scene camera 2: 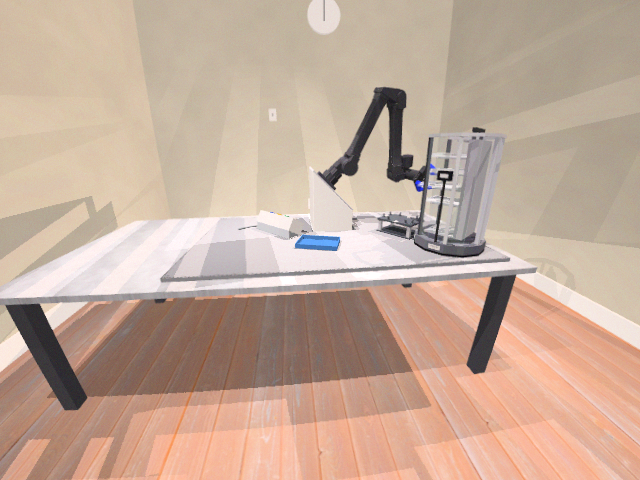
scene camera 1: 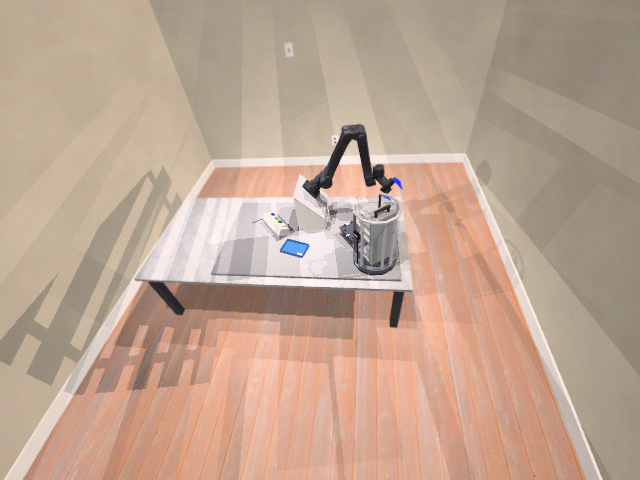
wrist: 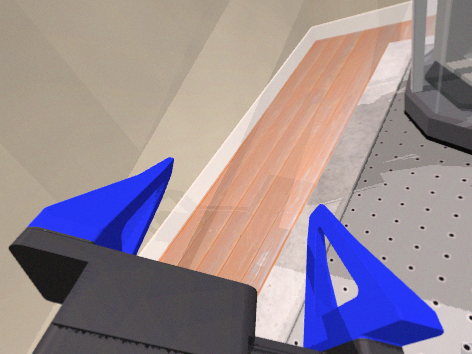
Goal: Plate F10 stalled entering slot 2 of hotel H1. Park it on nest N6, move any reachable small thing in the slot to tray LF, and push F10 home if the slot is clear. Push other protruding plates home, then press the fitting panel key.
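Places are measured from the arm's base along level axes (x ahead, y left, z up), in metres.
Pixels of known places: gripper, fingertip midpoint: (scene camera 2: pixel 436 180) (scene camera 1: pixel 396 194) (wrist: pixel 246 188); arm's base, origin of the base link: (scene camera 2: pixel 325 182) (scene camera 1: pixel 310 189).
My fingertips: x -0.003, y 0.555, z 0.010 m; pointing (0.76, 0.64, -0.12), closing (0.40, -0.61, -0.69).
Observation:
For each thing: its top centre in the pictures, then the offset to it from my fingertips. "pt": a spot on its surface instead. Level surfaces: height alone.
- dark raised nest platform, middle of its top: (scene camera 2: pixel 401 215) (scene camera 1: pixel 354 228) dz -0.125, dx +0.211, dy -0.228 m
- blue tray, middle of its top: (scene camera 2: pixel 318 240) (scene camera 1: pixel 294 246) dz -0.184, dx +0.369, dy -0.580 m
- panel, middle of its top: (scene camera 2: pixel 278 213) (scene camera 1: pixel 274 219) dz -0.117, dx +0.210, dy -0.758 m
- black post with a small framed head, surface spot: (scene camera 2: pixel 444 175) pt dz +0.066, dx +0.453, dy -0.175 m
- dark handle, surface spot: (scene camera 1: pixel 382 210) pt dz +0.207, dx +0.402, dy -0.053 m
- perforated grey board, its level: dz -0.201 m
My gripper (scene camera 1: pixel 391 190) (scene camera 2: pixel 428 176) (wrist: pixel 246 188) is open with nothing between its blue fingers. It hangs above the table behind the hotel, apart from the plates. The clear-walled hotel (scene camera 1: pixel 374 269) (scene camera 2: pixel 449 248) (wrist: pixel 425 117) stands at the table's right end; in the wrist view its dark base shows at the upper right. Pale plates (scene camera 2: pixel 447 187) lie at several levels inside; which is F10, and any small thing in slot 2, I cannot tell. The dark raised nest platform (scene camera 1: pixel 348 234) (scene camera 2: pixel 399 220) stands left of the hotel. The blue tray (scene camera 1: pixel 294 248) (scene camera 2: pixel 317 242) lies mid-table. The panel (scene camera 1: pixel 276 225) (scene camera 2: pixel 276 224) has coloured keys.
The white wedge-shaped arm mount (scene camera 1: pixel 310 210) (scene camera 2: pixel 328 209) stands between the panel and the nest. A black post with a small framed head (scene camera 2: pixel 444 175) stands at the hotel's front. The hotel has a dark handle (scene camera 1: pixel 382 210) on top. A perforated grey board (scene camera 1: pixel 248 266) (wrist: pixel 400 215) lies under the equipment.

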